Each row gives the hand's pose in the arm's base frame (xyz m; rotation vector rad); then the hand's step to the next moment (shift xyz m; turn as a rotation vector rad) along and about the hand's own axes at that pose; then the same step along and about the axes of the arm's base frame.
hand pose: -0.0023 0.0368 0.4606 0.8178 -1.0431 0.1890
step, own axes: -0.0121 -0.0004 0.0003 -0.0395 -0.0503 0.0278
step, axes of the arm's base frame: -0.0063 0.0023 -0.0101 -0.0143 -0.0449 -0.0514
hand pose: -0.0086 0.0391 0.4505 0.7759 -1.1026 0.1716
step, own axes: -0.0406 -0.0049 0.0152 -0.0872 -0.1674 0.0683
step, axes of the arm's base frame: -0.0278 -0.0034 -0.0335 -0.0091 -0.1447 -0.1388
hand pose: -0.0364 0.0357 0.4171 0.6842 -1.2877 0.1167
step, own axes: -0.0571 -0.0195 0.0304 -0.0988 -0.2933 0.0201
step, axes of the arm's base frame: -0.0342 -0.0152 -0.0563 0.0842 -0.2165 -0.2055
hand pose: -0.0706 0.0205 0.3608 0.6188 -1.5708 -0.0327
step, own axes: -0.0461 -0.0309 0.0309 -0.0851 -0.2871 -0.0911
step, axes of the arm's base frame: -0.0191 -0.0184 -0.0577 0.1860 -0.1785 -0.1775
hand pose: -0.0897 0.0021 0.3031 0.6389 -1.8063 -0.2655
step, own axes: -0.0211 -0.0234 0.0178 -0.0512 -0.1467 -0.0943
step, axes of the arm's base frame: -0.0055 -0.0102 -0.0343 0.1413 -0.0806 -0.0812
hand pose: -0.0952 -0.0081 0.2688 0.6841 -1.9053 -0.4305
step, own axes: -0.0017 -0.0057 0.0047 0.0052 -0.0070 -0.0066
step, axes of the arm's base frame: -0.0022 -0.0034 -0.0064 0.0062 -0.0087 0.0024
